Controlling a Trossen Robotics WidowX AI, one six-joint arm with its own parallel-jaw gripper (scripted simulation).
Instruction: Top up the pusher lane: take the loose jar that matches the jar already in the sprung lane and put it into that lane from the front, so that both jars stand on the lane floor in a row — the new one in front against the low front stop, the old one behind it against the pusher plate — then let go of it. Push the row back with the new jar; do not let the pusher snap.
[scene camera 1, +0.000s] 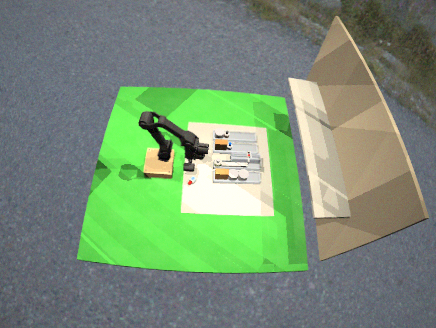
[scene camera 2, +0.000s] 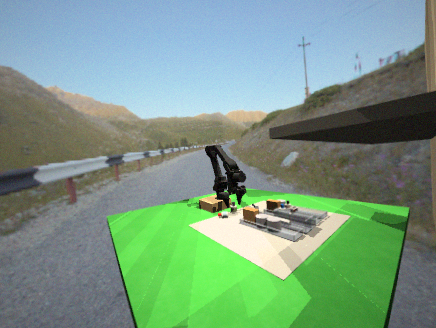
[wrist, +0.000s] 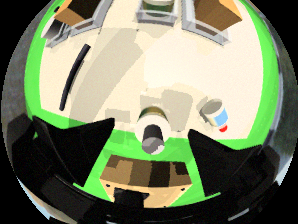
Labels:
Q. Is my gripper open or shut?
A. Open.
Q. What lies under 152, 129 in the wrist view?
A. A jar.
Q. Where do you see my gripper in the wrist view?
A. At 152, 127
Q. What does my gripper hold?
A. Nothing.

